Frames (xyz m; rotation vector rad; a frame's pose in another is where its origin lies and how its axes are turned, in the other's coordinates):
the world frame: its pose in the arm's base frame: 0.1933 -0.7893 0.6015 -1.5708 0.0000 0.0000
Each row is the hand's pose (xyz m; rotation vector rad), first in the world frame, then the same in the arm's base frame.
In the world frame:
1: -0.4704 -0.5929 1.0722 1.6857 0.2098 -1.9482
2: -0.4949 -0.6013 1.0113 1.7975 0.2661 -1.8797
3: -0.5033 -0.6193 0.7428 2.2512 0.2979 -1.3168
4: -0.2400 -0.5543 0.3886 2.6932 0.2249 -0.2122
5: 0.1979 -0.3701 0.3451 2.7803 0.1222 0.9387
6: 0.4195 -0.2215 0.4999 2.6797 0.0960 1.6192
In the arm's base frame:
1: -0.2771 0.2829 1.1944 0.5686 -1.0439 -1.2959
2: -0.3016 0.2220 1.2028 0.6468 -0.9559 -1.2711
3: -0.3100 -0.0465 1.2208 0.8809 -0.5762 -0.9132
4: -0.0467 -0.4007 1.1558 1.1324 0.0068 -0.2357
5: 0.3912 -0.4442 0.9716 1.3033 0.5578 0.4293
6: 0.6128 -0.2894 0.8230 1.3901 0.8946 0.7945

